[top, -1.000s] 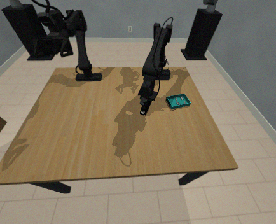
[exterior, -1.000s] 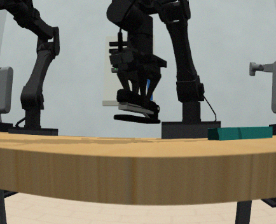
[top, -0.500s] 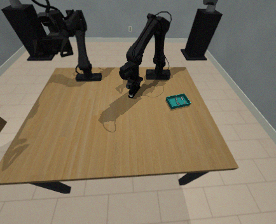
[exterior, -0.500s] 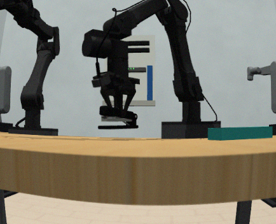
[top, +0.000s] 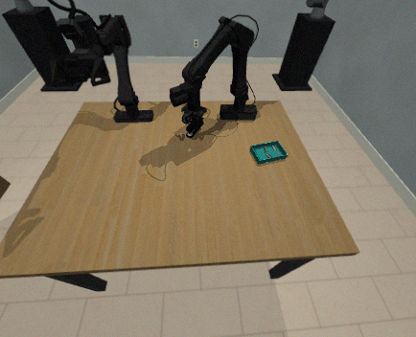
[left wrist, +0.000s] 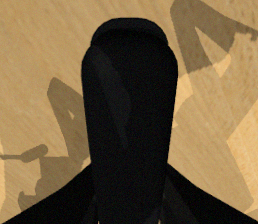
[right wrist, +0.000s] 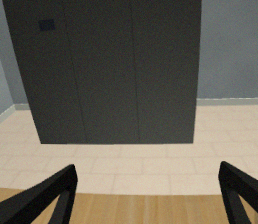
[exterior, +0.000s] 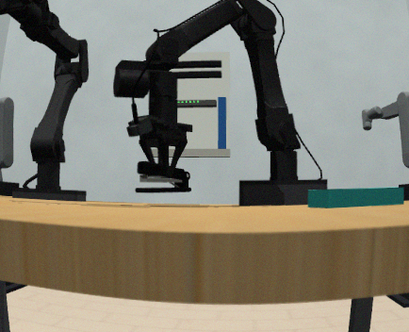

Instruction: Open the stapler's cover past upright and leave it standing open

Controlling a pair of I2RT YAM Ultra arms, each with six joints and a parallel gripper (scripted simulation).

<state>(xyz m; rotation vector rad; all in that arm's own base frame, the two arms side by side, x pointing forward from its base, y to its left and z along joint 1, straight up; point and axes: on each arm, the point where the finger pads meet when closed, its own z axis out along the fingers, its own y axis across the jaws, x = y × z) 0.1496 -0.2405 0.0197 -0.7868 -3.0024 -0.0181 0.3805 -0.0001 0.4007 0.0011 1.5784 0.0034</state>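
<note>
Right now my left hand is right at the stapler cover. Also, from my left hand: teal tray: 340 mm to the left, 160 mm ahead, 50 mm below; then black stapler: 10 mm below.
</note>
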